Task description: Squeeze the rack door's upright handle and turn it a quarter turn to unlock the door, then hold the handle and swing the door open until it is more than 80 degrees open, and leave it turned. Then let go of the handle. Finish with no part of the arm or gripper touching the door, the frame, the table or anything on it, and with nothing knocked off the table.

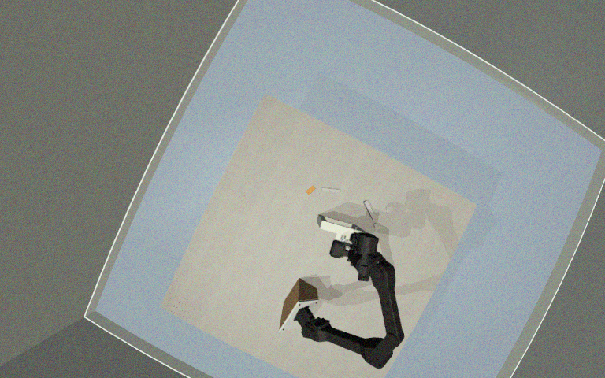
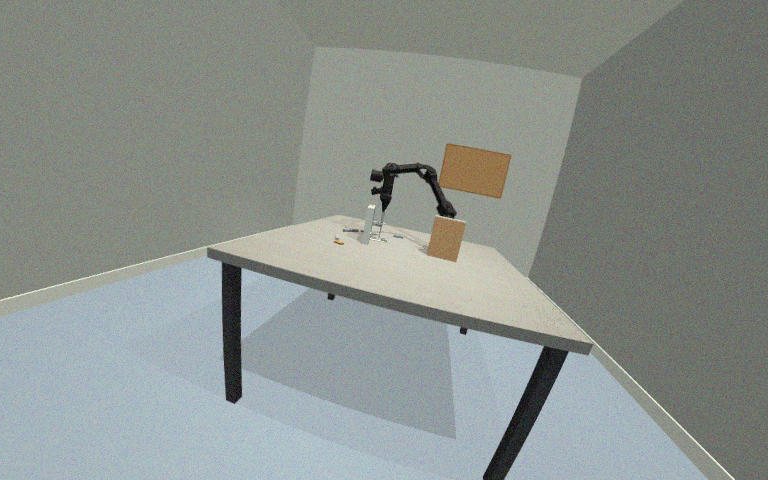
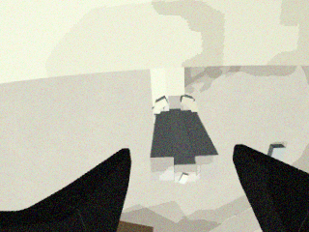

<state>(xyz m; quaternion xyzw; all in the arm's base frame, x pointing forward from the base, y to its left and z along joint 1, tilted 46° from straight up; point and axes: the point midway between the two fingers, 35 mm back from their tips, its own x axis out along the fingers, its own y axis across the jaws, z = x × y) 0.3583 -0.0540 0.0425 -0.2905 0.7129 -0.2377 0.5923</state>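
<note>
My gripper tip is now 60 mm above the grey handle and 10 mm past it. Round my gripper tip: grey bar: 190 mm ahead, 160 mm below, 80 mm to the right; orange block: 250 mm to the left, 170 mm below, 160 mm ahead.
</note>
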